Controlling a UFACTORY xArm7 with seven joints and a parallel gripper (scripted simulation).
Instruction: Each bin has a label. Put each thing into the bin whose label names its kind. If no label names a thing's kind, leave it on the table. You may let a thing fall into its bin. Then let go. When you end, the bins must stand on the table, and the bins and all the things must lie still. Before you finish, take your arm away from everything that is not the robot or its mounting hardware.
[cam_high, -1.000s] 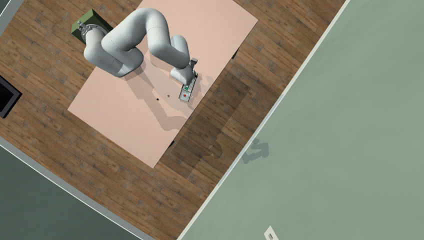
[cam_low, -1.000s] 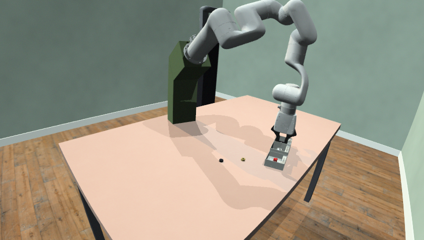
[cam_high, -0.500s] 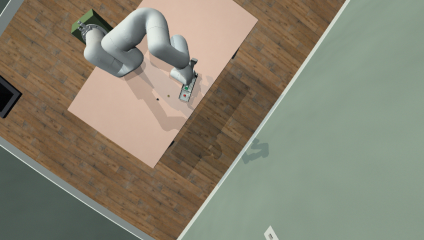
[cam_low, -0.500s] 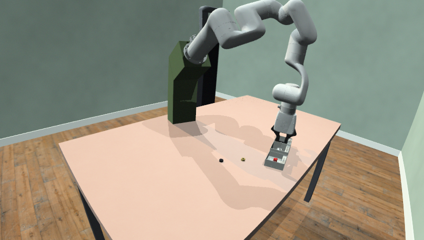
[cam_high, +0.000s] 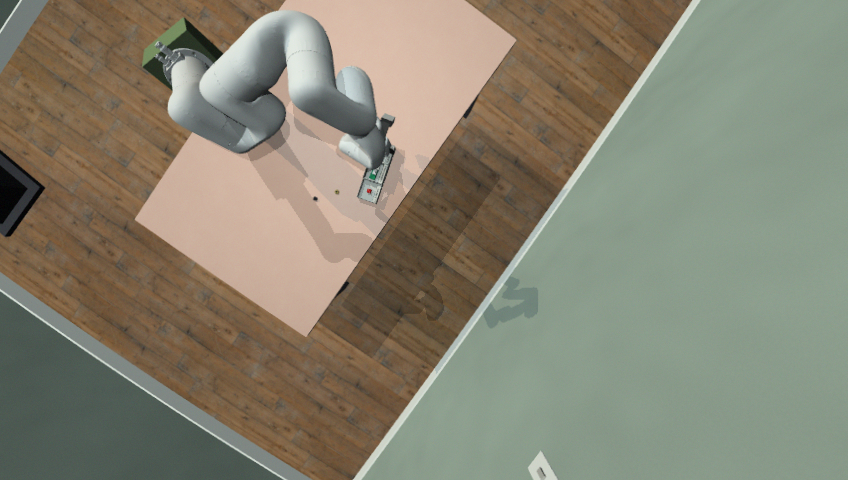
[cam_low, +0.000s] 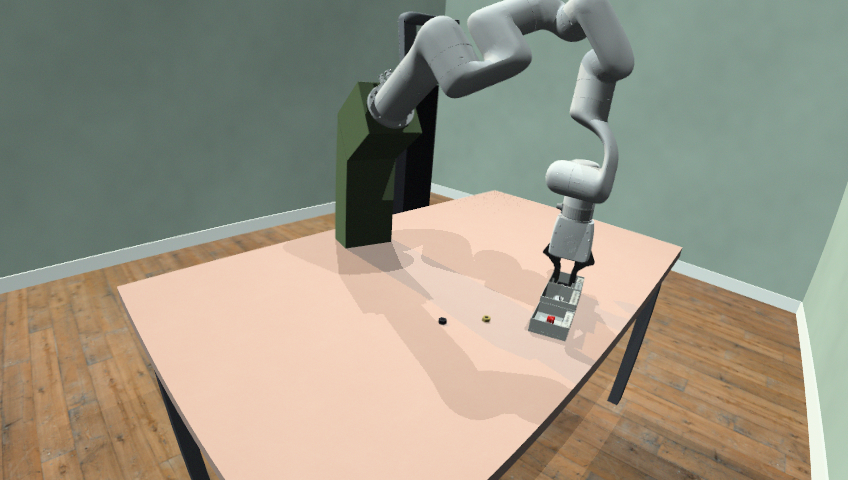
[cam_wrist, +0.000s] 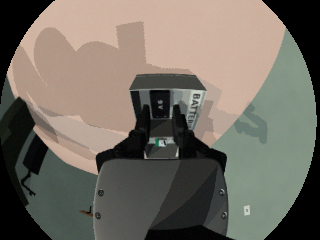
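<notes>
My gripper is now 10 mm to the left of the black block and 40 mm above it. From my hand the other things lie so: green thing: 30 mm ahead, 70 mm to the right, 40 mm below; three-part bin: 40 mm ahead, 80 mm to the right, 30 mm below; grey piece: 30 mm ahead, 70 mm to the right, 30 mm below.
</notes>
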